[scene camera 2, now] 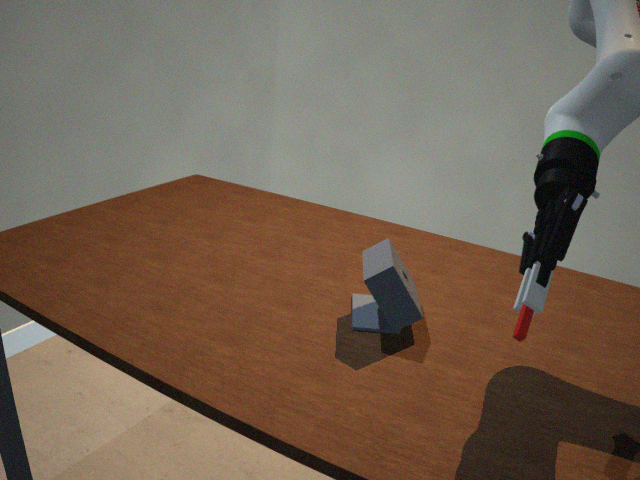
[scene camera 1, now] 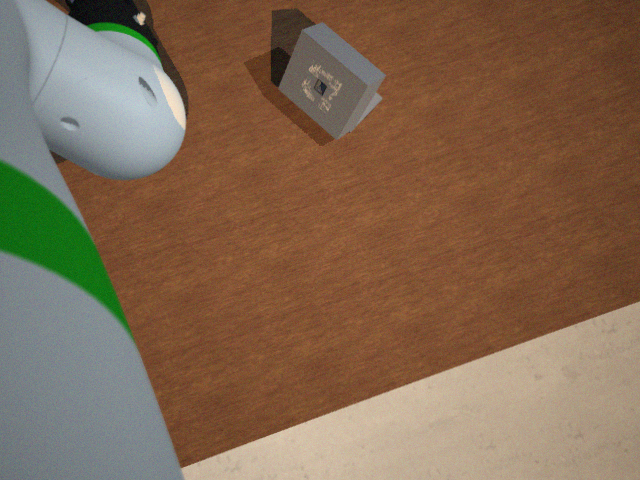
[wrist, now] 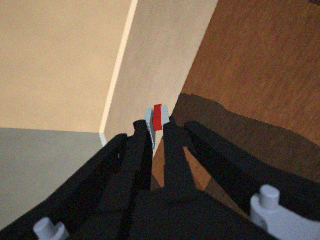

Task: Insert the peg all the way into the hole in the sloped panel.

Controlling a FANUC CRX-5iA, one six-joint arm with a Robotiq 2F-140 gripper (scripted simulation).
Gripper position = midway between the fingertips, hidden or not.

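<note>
What I can see is my gripper (scene camera 2: 527, 310), and it is visible to me at (wrist: 158, 115) too.
</note>
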